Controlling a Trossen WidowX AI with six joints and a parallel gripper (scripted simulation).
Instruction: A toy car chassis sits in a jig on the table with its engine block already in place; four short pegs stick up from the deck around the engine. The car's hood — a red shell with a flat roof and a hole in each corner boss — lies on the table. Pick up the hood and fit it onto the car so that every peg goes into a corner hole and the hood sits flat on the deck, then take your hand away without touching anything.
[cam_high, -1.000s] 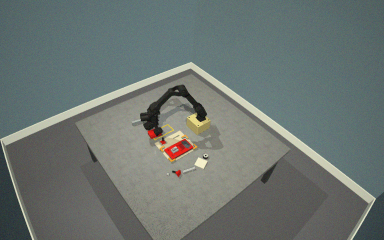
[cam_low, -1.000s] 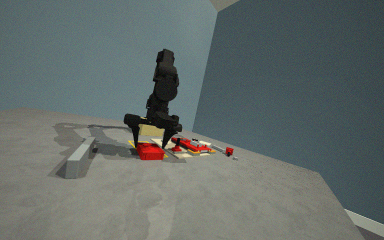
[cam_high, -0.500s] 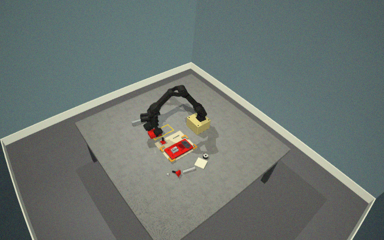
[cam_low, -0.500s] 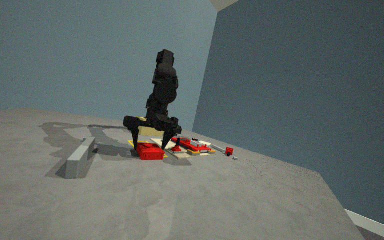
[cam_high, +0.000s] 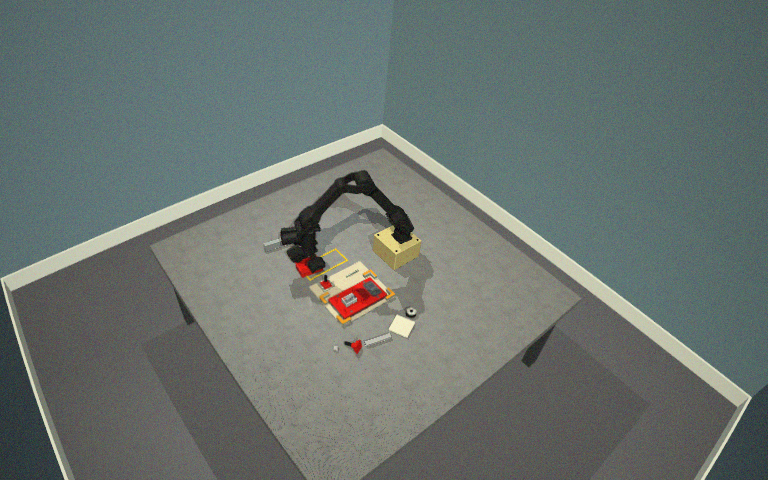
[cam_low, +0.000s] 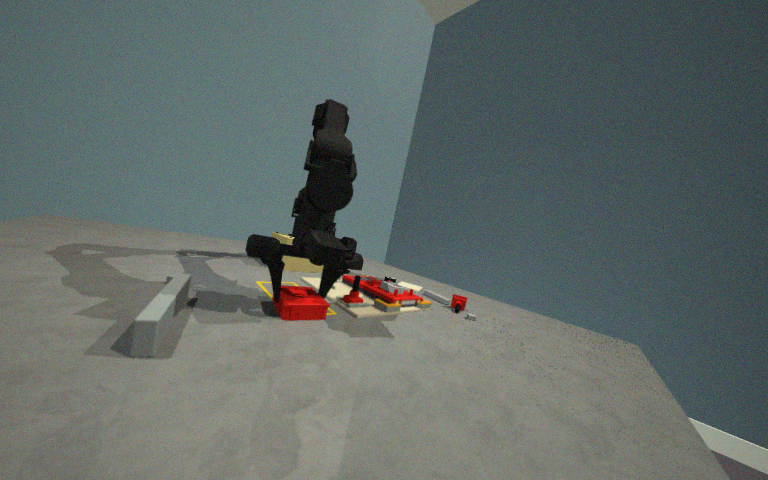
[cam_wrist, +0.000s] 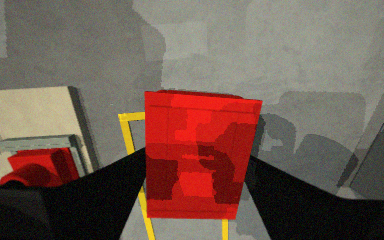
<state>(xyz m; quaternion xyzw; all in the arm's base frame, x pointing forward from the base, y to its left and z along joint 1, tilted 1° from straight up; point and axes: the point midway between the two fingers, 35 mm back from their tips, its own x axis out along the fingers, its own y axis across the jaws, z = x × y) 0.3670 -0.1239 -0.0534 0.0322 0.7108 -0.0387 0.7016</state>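
My gripper tip is 3 cm past the grey engine block, 25 cm to the right of it and 1 cm below it. Round my gripper tip: red hood: 1 cm above; then grey bar: 3 cm ahead, 17 cm to the right, 1 cm above; then black wheel: 21 cm behind, 41 cm to the left.
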